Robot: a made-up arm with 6 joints. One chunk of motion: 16 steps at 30 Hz.
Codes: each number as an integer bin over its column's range. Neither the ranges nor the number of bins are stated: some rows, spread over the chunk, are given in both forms.
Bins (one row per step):
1: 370 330 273 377 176 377
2: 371 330 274 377 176 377
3: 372 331 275 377 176 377
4: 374 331 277 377 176 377
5: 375 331 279 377 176 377
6: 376 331 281 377 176 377
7: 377 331 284 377 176 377
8: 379 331 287 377 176 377
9: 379 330 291 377 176 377
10: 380 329 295 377 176 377
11: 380 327 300 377 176 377
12: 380 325 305 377 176 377
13: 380 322 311 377 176 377
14: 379 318 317 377 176 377
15: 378 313 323 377 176 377
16: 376 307 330 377 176 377
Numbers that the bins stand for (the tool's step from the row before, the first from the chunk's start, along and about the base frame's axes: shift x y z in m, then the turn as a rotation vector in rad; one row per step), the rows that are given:
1: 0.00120 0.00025 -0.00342 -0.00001 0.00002 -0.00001
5: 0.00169 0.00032 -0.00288 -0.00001 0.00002 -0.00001
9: 0.00208 0.00025 -0.00180 -0.00001 0.00002 -0.00001
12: 0.00218 -0.00010 -0.00054 -0.00001 0.00002 -0.00001
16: 0.00179 -0.00137 0.00171 -0.00001 0.00002 -0.00001
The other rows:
2: 0.00130 0.00025 -0.00333 -0.00001 0.00002 -0.00001
3: 0.00140 0.00032 -0.00324 -0.00001 0.00002 -0.00001
4: 0.00159 0.00032 -0.00306 -0.00001 0.00002 -0.00001
6: 0.00179 0.00032 -0.00270 -0.00001 0.00002 -0.00001
7: 0.00189 0.00032 -0.00243 -0.00001 0.00002 -0.00001
8: 0.00208 0.00032 -0.00216 -0.00001 0.00002 -0.00001
10: 0.00218 0.00018 -0.00144 -0.00001 0.00002 -0.00001
11: 0.00218 0.00004 -0.00099 -0.00001 0.00002 -0.00001
13: 0.00218 -0.00032 0.00000 -0.00001 0.00002 -0.00001
14: 0.00208 -0.00060 0.00054 -0.00001 0.00002 -0.00001
15: 0.00199 -0.00095 0.00108 -0.00001 0.00002 -0.00001

